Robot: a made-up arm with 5 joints.
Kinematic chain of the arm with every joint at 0, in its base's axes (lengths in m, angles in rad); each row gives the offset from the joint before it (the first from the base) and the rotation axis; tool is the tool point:
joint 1: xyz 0 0 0.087 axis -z
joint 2: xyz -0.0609 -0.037 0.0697 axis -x
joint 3: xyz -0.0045 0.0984 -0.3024 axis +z
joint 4: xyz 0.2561 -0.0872 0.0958 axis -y
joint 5: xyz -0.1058 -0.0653 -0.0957 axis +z
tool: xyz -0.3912 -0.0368 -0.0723
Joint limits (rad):
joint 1: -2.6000..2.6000
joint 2: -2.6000..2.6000
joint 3: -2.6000..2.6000
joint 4: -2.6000..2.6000
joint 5: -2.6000..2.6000
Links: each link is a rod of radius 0.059 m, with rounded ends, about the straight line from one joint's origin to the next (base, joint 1, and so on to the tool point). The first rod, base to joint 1, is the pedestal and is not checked.
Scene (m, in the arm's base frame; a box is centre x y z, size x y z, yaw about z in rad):
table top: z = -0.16
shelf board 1: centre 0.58 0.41 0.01 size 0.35 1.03 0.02 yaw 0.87
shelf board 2: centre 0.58 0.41 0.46 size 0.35 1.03 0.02 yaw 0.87
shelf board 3: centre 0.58 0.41 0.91 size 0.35 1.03 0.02 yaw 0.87
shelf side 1: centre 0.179 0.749 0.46 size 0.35 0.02 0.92 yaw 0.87
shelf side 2: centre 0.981 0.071 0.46 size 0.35 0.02 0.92 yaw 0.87
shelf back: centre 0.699 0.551 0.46 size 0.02 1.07 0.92 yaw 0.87
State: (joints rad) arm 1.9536 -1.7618 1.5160 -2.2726 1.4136
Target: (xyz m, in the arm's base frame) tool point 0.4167 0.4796 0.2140
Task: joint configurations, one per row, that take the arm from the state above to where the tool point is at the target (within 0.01 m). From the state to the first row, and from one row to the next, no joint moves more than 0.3 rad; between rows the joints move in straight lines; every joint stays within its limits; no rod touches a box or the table.
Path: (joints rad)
1: 1.6828 -1.5669 1.7095 -2.0795 1.5961
2: 1.4120 -1.3721 1.9030 -1.8865 1.7786
3: 1.1412 -1.1772 2.0965 -1.6934 1.9611
4: 0.8704 -0.9824 2.2900 -1.5003 2.1436
5: 0.5996 -0.7875 2.4835 -1.3073 2.3261

